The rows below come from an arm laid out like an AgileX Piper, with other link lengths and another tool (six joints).
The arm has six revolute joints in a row. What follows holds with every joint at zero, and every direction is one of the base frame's.
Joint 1 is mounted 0.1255 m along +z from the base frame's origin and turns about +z.
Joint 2 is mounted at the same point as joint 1 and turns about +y.
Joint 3 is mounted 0.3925 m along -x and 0.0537 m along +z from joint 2 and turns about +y.
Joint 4 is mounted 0.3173 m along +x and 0.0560 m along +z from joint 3 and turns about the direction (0.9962, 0, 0.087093).
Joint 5 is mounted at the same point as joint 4 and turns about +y.
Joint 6 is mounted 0.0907 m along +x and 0.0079 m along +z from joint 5 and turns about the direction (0.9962, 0, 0.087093).
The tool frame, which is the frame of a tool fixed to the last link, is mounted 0.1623 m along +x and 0.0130 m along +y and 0.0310 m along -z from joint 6; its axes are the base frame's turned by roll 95.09, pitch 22.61 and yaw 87.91 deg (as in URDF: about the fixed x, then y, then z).
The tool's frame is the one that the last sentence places.
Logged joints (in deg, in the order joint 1, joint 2, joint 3, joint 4, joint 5, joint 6), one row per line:
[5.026, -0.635, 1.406, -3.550, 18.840, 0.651]
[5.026, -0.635, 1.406, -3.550, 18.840, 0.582]
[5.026, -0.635, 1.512, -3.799, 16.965, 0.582]
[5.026, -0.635, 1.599, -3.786, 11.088, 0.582]
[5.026, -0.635, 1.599, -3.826, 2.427, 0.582]
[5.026, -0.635, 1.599, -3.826, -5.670, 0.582]
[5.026, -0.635, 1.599, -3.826, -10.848, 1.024]
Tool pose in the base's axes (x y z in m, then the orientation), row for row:
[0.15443, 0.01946, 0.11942, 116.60, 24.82, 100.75]
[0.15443, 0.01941, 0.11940, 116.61, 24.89, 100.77]
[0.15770, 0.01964, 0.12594, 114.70, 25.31, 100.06]
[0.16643, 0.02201, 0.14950, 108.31, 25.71, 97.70]
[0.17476, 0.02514, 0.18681, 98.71, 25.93, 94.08]
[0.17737, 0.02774, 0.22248, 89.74, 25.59, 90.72]
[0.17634, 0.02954, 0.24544, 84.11, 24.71, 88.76]
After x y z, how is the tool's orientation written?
As angles about the fixed x, y, z axes (roll, pitch, yaw), in degrees.
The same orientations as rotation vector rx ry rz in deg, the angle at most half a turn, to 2 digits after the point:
[62.25, 100.06, 39.16]
[62.18, 100.08, 39.10]
[61.12, 98.64, 39.84]
[58.17, 93.87, 42.91]
[53.67, 86.63, 47.13]
[49.44, 79.77, 50.80]
[47.00, 75.29, 53.37]

